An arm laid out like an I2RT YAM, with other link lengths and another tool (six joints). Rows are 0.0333 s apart.
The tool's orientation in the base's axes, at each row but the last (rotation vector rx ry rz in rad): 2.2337 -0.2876 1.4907; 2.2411 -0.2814 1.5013; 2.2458 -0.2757 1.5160; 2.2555 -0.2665 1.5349; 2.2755 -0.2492 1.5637; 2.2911 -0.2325 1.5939; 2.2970 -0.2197 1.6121; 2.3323 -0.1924 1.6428
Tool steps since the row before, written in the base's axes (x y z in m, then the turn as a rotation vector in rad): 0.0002 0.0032 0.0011 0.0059 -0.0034 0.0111; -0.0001 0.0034 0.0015 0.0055 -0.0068 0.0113; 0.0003 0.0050 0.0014 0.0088 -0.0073 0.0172; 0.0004 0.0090 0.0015 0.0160 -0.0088 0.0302; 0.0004 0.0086 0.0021 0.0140 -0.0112 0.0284; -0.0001 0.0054 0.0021 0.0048 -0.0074 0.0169; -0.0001 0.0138 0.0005 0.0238 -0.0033 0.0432; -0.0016 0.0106 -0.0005 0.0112 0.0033 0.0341
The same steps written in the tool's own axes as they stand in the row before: 0.0013 -0.0026 -0.0017 0.0123 0.0033 0.0028; 0.0016 -0.0026 -0.0021 0.0121 0.0065 0.0040; 0.0017 -0.0043 -0.0024 0.0187 0.0070 0.0051; 0.0021 -0.0079 -0.0040 0.0334 0.0085 0.0077; 0.0026 -0.0076 -0.0037 0.0308 0.0111 0.0075; 0.0022 -0.0046 -0.0027 0.0170 0.0084 0.0016; 0.0013 -0.0128 -0.0051 0.0485 0.0033 0.0089; -0.0005 -0.0097 -0.0045 0.0360 -0.0010 -0.0016
